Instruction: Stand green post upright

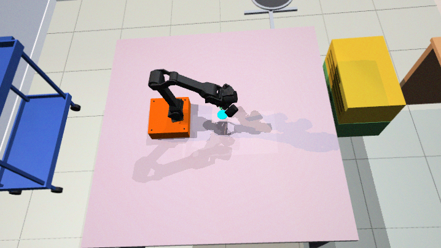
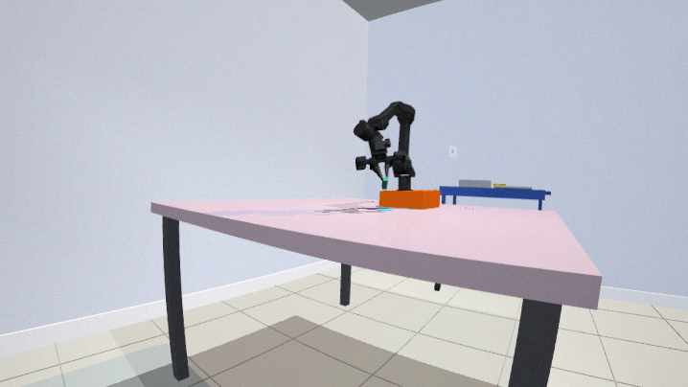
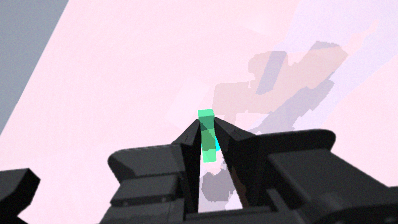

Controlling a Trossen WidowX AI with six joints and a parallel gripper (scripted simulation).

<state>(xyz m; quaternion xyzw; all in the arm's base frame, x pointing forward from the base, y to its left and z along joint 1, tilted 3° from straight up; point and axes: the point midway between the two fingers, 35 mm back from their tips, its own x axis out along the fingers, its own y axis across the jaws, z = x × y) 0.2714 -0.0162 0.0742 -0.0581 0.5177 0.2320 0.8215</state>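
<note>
The cyan circle is 11 cm below my gripper tip, 4 cm behind it and 1 cm to the right of it. Round my gripper tip: green post: 2 cm behind, 1 cm to the right, 1 cm below.
</note>
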